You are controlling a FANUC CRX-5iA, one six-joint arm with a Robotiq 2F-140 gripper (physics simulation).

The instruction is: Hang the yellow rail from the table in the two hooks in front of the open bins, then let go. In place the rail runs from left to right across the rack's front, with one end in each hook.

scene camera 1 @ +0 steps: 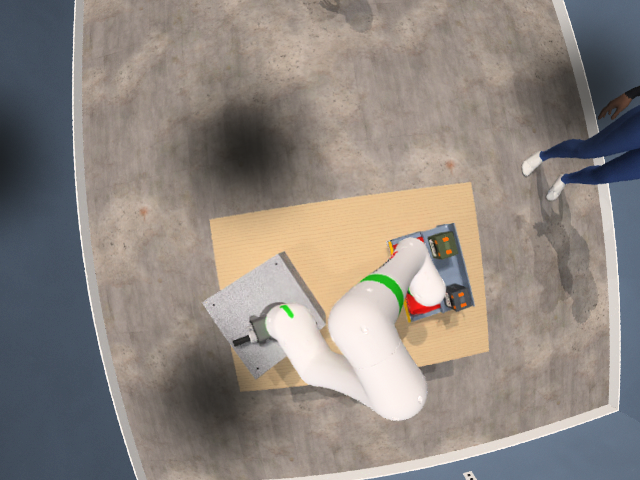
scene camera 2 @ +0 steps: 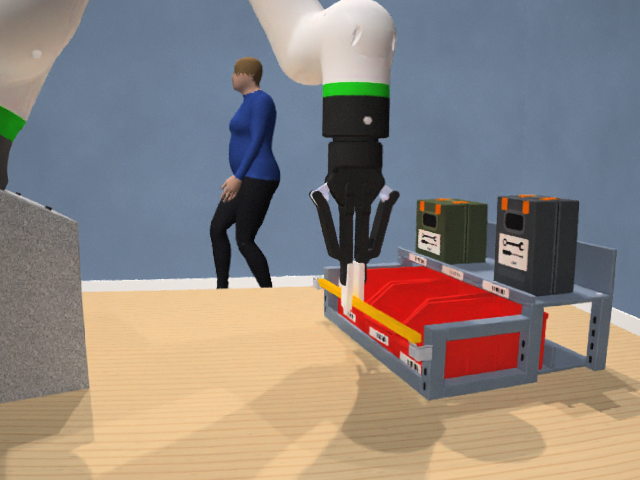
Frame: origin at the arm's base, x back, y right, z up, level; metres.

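Seen in the pictures: gripper, fingertip midpoint: [scene camera 2: 352, 307].
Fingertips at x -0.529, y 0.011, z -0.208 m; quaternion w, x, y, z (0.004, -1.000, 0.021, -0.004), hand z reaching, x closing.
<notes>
A point is followed by its place in that frame.
The yellow rail [scene camera 1: 390, 247] @[y -0.122, x -0.531, z -0.200 m] [scene camera 2: 385, 318] @[y 0.144, x -0.520, z -0.188 m] runs level across the front of the rack [scene camera 1: 452, 269] @[y 0.055, x -0.770, z -0.163 m] [scene camera 2: 435, 364] @[y 0.230, x -0.543, z -0.221 m], before the open red bins [scene camera 1: 421, 306] @[y 0.200, x -0.610, z -0.255 m] [scene camera 2: 449, 302] @[y 0.112, x -0.628, z -0.185 m]. In scene camera 2, its near end lies at the near hook [scene camera 2: 421, 352] @[y 0.234, x -0.523, z -0.203 m] and its far end at the far hook [scene camera 2: 316, 282] @[y -0.136, x -0.524, z -0.203 m]; whether both ends rest fully down cannot be told. My gripper [scene camera 2: 352, 292] @[y 0.011, x -0.529, z -0.208 m] points straight down and is shut on the rail, nearer its far end, with a pale fingertip on each side. In scene camera 1 the arm hides the gripper and the rail's middle.
A green case [scene camera 1: 443, 245] @[y -0.076, x -0.719, z -0.068 m] [scene camera 2: 449, 229] @[y -0.022, x -0.704, z -0.107 m] and a dark grey case [scene camera 1: 458, 297] @[y 0.145, x -0.714, z -0.042 m] [scene camera 2: 537, 242] @[y 0.202, x -0.698, z -0.094 m] stand on the rack's rear shelf. A grey block [scene camera 1: 250, 294] @[y -0.132, x 0.066, z 0.013 m] [scene camera 2: 41, 304] @[y 0.098, x -0.119, z -0.155 m] stands on the wooden table [scene camera 1: 320, 227] @[y -0.301, x -0.261, z -0.264 m] [scene camera 2: 206, 330] @[y -0.119, x -0.338, z -0.264 m], carrying the arm's base. A person [scene camera 2: 253, 134] stands beyond the table.
</notes>
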